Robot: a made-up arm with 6 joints.
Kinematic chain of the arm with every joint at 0, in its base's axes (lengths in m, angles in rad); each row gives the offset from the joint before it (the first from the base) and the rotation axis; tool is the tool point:
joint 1: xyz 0 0 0.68 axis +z
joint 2: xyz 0.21 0 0 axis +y
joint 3: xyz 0 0 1.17 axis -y
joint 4: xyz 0 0 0.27 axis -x
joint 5: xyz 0.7 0 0 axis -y
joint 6: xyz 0.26 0 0 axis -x
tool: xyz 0 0 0
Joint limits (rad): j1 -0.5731..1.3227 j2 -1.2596..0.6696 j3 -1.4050..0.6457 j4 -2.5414..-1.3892 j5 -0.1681..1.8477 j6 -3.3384..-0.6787
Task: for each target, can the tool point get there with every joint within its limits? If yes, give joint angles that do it. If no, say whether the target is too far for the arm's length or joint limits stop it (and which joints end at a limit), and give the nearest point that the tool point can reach.
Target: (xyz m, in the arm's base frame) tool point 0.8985 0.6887 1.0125
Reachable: yes | joints 0.7937 0.3384 -0.8860 -1.8205 0.6761 -2.4776
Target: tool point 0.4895 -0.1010 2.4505
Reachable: yes | joints -0.1991 -0.3811 0.1019 -1.8184 0.0088 -1.6297
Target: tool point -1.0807 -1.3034 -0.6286
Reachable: no: joint limits stop it (at a limit: joint 2, joint 3, joint 4, joint 5) | nearest point -0.1958 -0.2361 1.0101 | short by 2.146 m
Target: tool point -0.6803 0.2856 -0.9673
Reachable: no: joint limits stop it (at a limit: joint 1, joint 2, joint 3, joint 5) | nearest point 0.1376 0.7110 0.6228 | short by 1.838 m
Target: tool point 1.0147 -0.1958 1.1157
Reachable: yes | joints 0.0017 0.3730 -0.8167 -2.2586 1.3869 -1.3184
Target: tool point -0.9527 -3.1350 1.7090
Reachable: no: too far | nearest point -0.4382 -1.4418 1.8412 | short by 1.775 m
